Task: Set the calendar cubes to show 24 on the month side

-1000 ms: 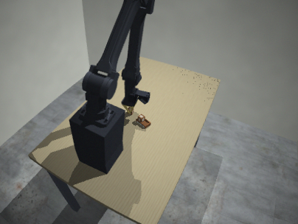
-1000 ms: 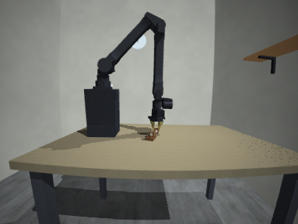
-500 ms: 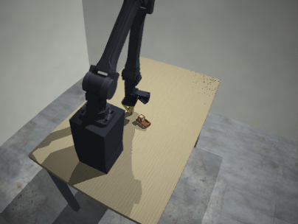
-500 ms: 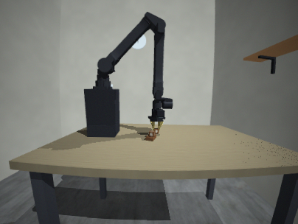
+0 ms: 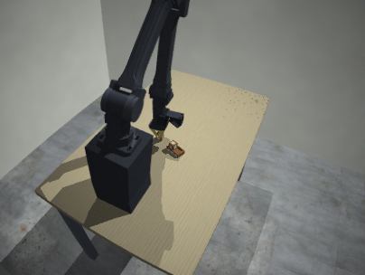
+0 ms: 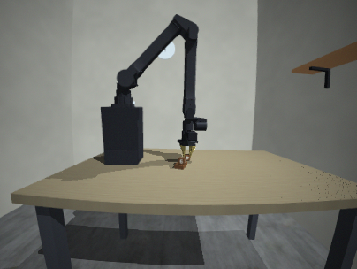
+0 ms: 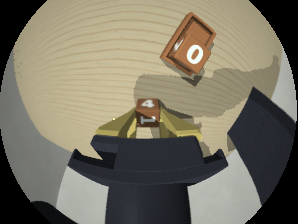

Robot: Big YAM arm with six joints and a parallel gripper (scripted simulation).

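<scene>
Right now the brown digit cube is right at my hand. Also, from my hand: brown tray: 50 mm behind, 100 mm to the right, 10 mm below.
</scene>
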